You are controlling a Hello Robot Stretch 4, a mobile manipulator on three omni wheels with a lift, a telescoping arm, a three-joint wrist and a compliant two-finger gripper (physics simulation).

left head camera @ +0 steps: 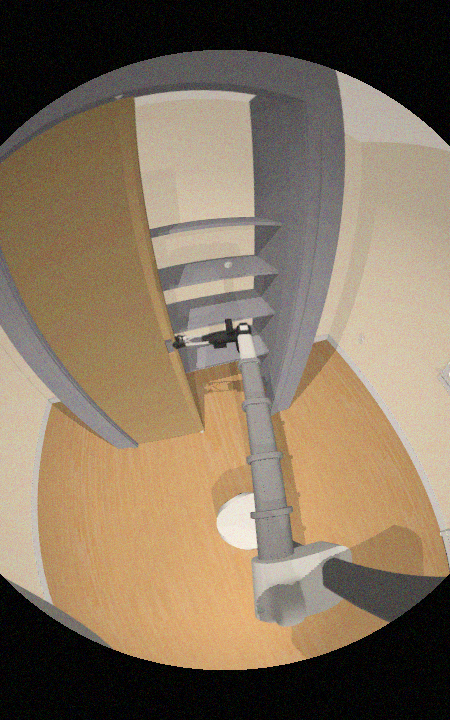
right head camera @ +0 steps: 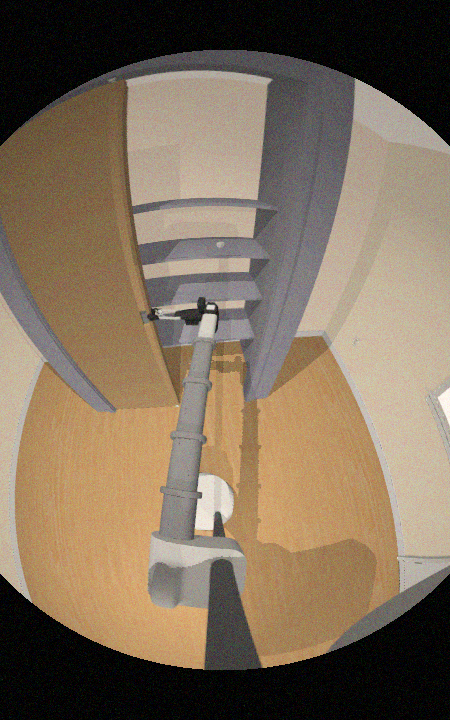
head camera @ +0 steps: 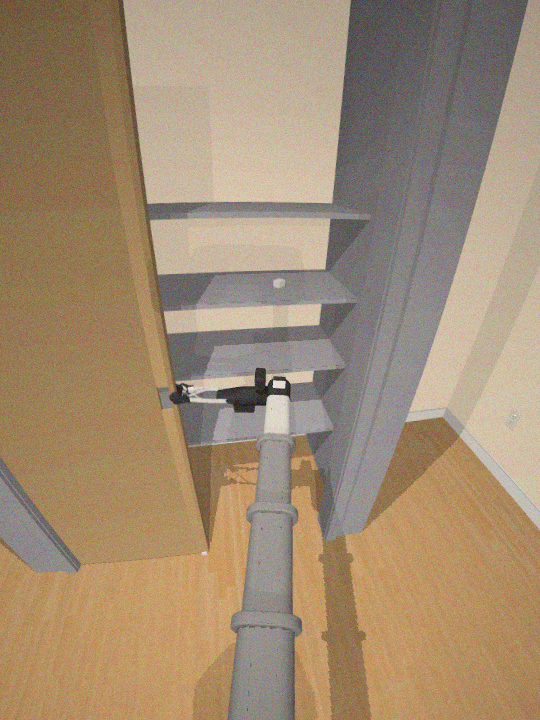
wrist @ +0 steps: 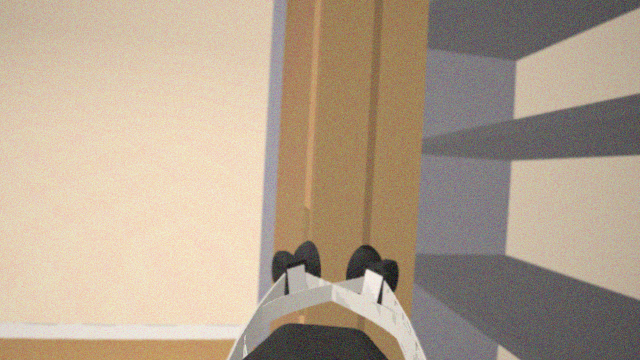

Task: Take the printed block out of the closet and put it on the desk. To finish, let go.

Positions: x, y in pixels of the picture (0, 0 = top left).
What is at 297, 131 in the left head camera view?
A grey closet frame.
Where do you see a grey closet frame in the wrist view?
466, 291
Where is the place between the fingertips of my gripper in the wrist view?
338, 264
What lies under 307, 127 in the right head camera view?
A grey closet frame.
